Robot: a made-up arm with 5 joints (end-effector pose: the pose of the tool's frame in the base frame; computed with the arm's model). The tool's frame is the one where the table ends. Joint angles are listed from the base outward.
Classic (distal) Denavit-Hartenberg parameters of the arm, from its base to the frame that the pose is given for. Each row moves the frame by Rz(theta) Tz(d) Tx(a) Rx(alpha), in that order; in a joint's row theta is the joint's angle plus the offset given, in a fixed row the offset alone. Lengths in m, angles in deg.
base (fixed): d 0; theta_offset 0; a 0.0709; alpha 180
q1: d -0.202; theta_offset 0; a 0.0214; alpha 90
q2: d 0; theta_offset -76.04; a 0.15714; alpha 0
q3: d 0; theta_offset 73.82; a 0.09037; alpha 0
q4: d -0.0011; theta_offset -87.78; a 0; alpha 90
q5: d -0.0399; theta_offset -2.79; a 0; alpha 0
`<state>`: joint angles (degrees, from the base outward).
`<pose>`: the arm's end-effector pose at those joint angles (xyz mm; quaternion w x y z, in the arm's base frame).
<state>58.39 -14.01 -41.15 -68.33 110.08</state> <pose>95.1 -41.4 468.5 0.2623 0.9501 0.1194 0.1192</pose>
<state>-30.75 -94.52 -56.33 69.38 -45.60</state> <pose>-107.5 -107.4 308.2 0.0735 0.6353 -0.7687 -0.0114</pose>
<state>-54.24 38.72 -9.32 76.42 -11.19</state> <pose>198.0 174.5 217.6 0.9300 -0.0772 0.1139 0.3409</pose>
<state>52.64 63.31 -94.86 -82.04 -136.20</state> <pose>211.9 -186.5 323.4 0.0207 0.6698 -0.7139 0.2034</pose>
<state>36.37 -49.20 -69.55 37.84 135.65</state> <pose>-17.9 64.0 447.2 0.0528 -0.9925 -0.0936 0.0591</pose>
